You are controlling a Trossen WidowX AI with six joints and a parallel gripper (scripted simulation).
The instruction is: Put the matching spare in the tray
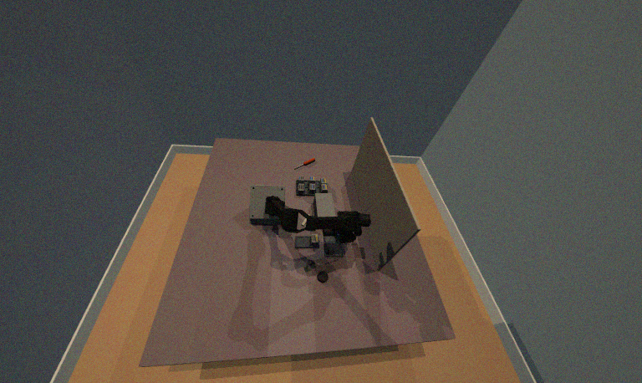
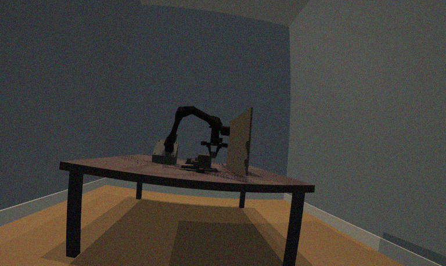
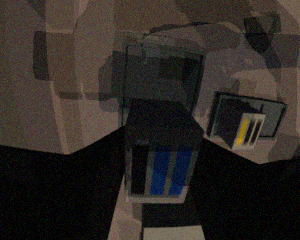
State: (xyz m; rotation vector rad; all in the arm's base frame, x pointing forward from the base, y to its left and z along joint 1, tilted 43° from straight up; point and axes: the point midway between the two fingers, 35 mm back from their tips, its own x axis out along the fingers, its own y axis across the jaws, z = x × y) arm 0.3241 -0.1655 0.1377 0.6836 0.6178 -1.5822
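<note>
Now: the grey tray 9 cm below my gripper tip and 1 cm behind it. The rest, counted from my gripper tip: dark round object: 16 cm to the right, 10 cm behind, 9 cm below; grey mounted unit: 21 cm to the left, 5 cm below, 4 cm behind; flat piece: 15 cm behind, 10 cm to the right, 10 cm below.
</note>
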